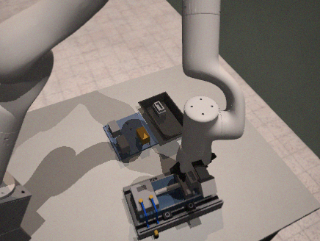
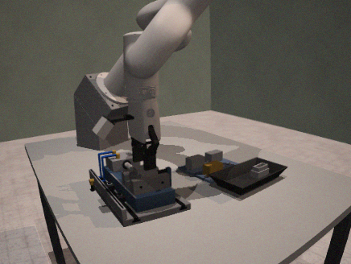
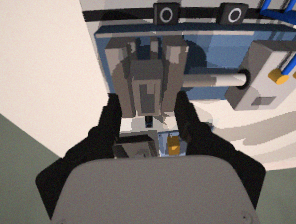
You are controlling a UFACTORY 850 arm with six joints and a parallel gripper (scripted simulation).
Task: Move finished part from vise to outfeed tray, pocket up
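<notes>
My hand is 70 mm past the blue vise, 10 mm to the left of it and 90 mm above it. Also, from my hand: blue plate 150 mm behind, 310 mm to the left, 130 mm below; orange block 110 mm behind, 270 mm to the left, 110 mm below.
</notes>
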